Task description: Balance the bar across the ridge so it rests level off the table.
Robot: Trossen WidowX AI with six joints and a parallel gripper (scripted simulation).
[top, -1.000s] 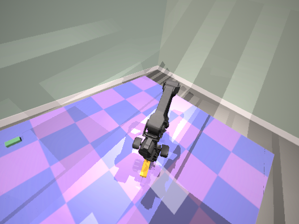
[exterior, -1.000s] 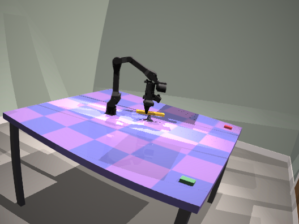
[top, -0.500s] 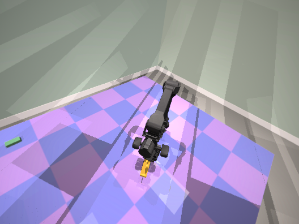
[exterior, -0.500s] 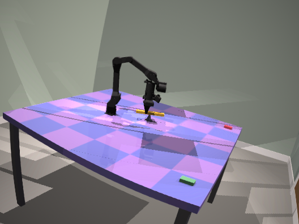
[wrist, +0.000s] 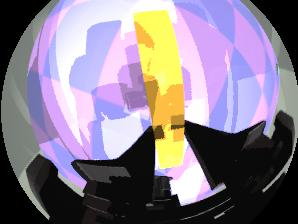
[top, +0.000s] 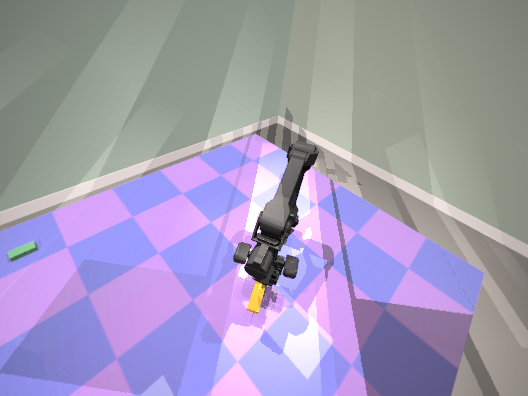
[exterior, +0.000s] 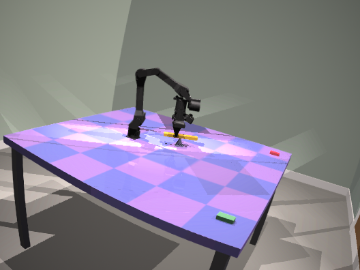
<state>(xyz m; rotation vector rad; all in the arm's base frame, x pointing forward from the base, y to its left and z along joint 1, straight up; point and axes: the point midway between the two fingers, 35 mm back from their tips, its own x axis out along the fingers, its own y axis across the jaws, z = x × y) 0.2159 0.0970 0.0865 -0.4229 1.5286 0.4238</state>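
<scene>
The orange bar is 20 mm ahead of my gripper tip and 10 mm to the left of it. From my gripper tip the other things lie so: red block 520 mm ahead, 400 mm to the left, 40 mm below; then green block 600 mm to the right, 520 mm ahead, 40 mm below.
</scene>
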